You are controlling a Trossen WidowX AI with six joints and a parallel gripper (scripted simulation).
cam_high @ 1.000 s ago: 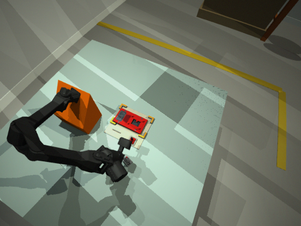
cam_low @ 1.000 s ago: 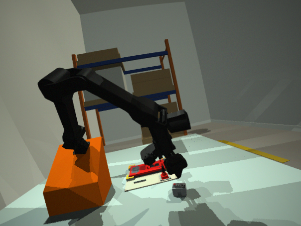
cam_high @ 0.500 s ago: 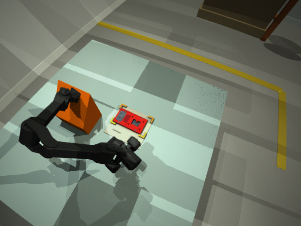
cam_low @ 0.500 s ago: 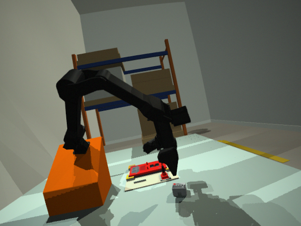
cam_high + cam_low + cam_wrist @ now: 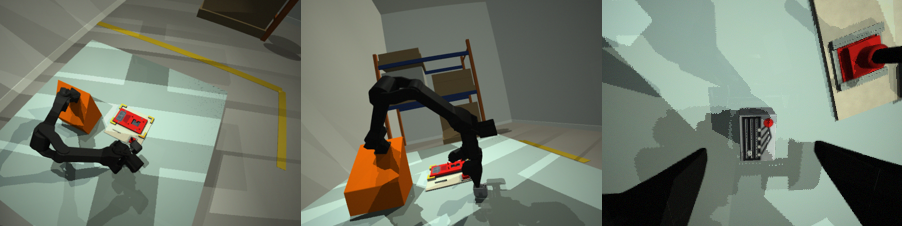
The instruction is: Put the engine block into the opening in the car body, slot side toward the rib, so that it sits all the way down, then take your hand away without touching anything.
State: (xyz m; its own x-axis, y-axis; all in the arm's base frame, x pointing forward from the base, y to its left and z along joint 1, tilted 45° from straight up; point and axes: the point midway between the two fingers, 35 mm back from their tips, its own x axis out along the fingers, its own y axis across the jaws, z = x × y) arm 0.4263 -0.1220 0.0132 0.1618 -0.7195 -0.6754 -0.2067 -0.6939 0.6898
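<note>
Right now the grey engine block is 10 mm to the right of my gripper tip and 40 mm below it.
</note>
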